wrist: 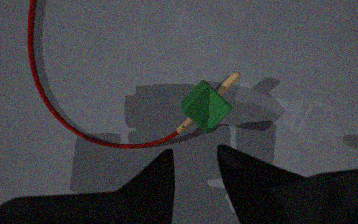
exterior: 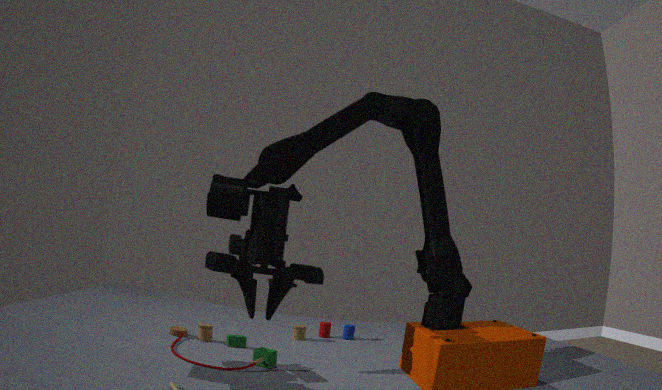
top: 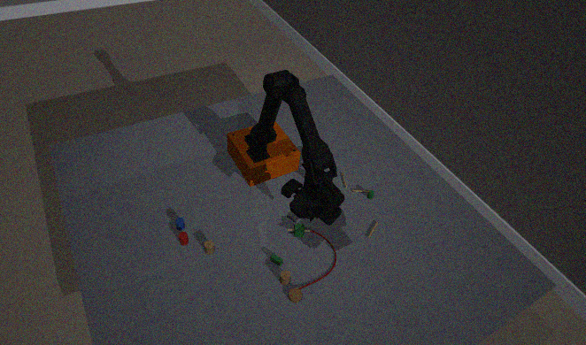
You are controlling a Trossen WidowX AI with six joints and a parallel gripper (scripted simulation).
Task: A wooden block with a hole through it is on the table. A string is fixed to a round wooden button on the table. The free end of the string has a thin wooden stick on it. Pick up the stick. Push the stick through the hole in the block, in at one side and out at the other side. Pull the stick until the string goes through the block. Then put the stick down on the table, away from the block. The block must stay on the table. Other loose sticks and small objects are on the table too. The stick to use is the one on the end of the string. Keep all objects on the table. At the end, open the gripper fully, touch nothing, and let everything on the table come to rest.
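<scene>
Now: gripper tip 1 cm past the thin wooden stick and 8 cm above it. From my gripper tip the other things lie so: loose stick: 9 cm ahead, 23 cm to the left, 9 cm below; round wooden button: 17 cm ahead, 14 cm to the right, 8 cm below; small green piece: 2 cm behind, 30 cm to the left, 8 cm below.
</scene>
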